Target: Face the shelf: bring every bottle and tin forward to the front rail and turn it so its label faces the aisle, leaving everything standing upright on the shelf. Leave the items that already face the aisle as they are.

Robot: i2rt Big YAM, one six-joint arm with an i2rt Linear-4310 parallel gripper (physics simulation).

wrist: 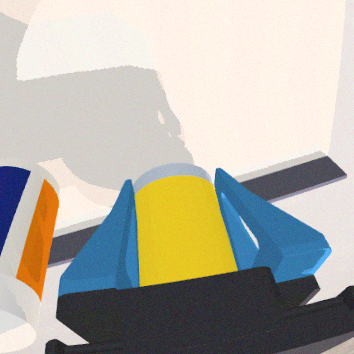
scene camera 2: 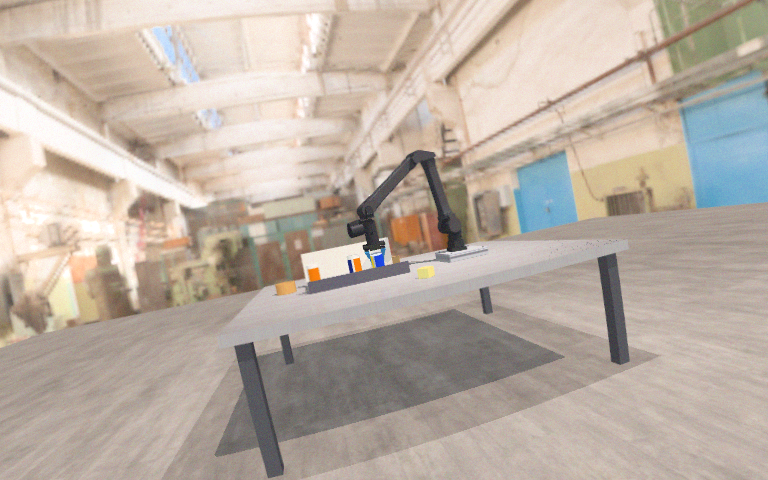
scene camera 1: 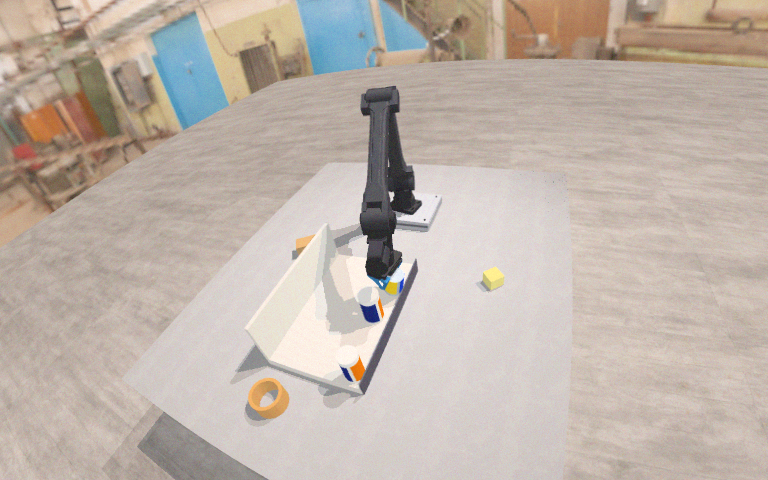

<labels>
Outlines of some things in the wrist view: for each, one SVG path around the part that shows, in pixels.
My gripper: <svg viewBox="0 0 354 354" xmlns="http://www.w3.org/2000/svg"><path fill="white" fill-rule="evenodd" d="M354 285L348 285L335 297L306 304L320 290L314 277L314 272L331 253L331 248L324 235L252 193L221 167L216 167L214 174L215 192L237 270L139 286L135 198L131 179L126 179L108 215L59 278L55 318L88 343L67 345L54 338L45 343L44 354L320 354L354 337Z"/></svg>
A yellow tin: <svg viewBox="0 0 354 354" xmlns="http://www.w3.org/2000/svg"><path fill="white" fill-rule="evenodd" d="M201 166L185 162L162 164L145 171L134 181L132 187L137 217L139 286L237 270L211 176Z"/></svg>
</labels>
